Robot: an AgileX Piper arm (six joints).
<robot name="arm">
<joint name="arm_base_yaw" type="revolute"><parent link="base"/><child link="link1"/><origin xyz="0.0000 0.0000 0.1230" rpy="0.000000 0.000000 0.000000"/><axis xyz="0 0 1"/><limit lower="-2.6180" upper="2.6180"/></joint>
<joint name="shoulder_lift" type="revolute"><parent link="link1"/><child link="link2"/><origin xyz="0.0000 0.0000 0.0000" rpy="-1.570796 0.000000 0.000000"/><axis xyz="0 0 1"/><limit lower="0.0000" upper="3.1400"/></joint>
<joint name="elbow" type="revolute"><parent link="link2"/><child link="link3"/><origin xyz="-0.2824 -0.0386 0.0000" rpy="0.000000 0.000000 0.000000"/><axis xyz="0 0 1"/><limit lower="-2.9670" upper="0.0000"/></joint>
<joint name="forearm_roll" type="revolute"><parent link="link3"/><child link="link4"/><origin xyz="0.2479 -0.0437 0.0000" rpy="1.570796 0.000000 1.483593"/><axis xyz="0 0 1"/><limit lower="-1.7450" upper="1.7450"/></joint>
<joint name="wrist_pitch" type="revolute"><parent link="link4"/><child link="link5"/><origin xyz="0.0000 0.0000 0.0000" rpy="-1.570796 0.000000 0.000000"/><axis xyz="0 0 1"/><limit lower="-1.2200" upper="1.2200"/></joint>
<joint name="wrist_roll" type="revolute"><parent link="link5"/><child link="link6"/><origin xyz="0.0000 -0.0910 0.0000" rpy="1.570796 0.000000 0.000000"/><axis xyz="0 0 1"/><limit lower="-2.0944" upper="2.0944"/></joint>
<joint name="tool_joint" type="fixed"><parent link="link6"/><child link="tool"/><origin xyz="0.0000 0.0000 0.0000" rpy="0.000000 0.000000 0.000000"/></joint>
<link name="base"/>
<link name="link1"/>
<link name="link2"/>
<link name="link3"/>
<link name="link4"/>
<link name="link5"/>
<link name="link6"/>
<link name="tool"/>
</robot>
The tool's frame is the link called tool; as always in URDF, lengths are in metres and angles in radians.
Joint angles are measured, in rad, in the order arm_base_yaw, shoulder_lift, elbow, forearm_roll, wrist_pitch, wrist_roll. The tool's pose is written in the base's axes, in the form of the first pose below.
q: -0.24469, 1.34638, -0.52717, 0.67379, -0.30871, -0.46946
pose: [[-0.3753, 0.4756, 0.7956, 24.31], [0.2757, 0.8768, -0.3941, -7.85], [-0.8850, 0.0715, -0.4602, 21.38], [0, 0, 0, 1]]
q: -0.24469, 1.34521, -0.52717, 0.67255, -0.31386, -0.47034
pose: [[-0.3715, 0.4763, 0.7969, 24.31], [0.2718, 0.8765, -0.3972, -7.87], [-0.8878, 0.0690, -0.4551, 21.44], [0, 0, 0, 1]]
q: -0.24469, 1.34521, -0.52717, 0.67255, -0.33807, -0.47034
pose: [[-0.3542, 0.4851, 0.7995, 24.33], [0.2630, 0.8721, -0.4126, -8.01], [-0.8974, 0.0642, -0.4365, 21.61], [0, 0, 0, 1]]
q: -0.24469, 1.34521, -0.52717, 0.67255, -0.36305, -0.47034
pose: [[-0.3364, 0.4942, 0.8017, 24.35], [0.2537, 0.8673, -0.4282, -8.16], [-0.9069, 0.0593, -0.4171, 21.79], [0, 0, 0, 1]]
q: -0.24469, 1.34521, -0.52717, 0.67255, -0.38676, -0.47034
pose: [[-0.3194, 0.5028, 0.8032, 24.37], [0.2445, 0.8627, -0.4428, -8.29], [-0.9155, 0.0549, -0.3985, 21.96], [0, 0, 0, 1]]
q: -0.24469, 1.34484, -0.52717, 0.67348, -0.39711, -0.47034
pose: [[-0.3114, 0.5071, 0.8037, 24.37], [0.2411, 0.8602, -0.4493, -8.35], [-0.9192, 0.0539, -0.3901, 22.04], [0, 0, 0, 1]]
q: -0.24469, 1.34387, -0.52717, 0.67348, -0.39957, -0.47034
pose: [[-0.3088, 0.5079, 0.8042, 24.36], [0.2399, 0.8597, -0.4509, -8.36], [-0.9204, 0.0537, -0.3873, 22.08], [0, 0, 0, 1]]
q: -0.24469, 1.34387, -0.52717, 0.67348, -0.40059, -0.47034
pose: [[-0.3080, 0.5083, 0.8042, 24.36], [0.2395, 0.8595, -0.4515, -8.36], [-0.9207, 0.0535, -0.3865, 22.09], [0, 0, 0, 1]]
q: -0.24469, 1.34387, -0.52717, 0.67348, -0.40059, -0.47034
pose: [[-0.3080, 0.5083, 0.8042, 24.36], [0.2395, 0.8595, -0.4515, -8.36], [-0.9207, 0.0535, -0.3865, 22.09], [0, 0, 0, 1]]
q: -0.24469, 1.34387, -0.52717, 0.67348, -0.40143, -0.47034
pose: [[-0.3074, 0.5086, 0.8043, 24.36], [0.2391, 0.8594, -0.4520, -8.37], [-0.9210, 0.0534, -0.3858, 22.10], [0, 0, 0, 1]]
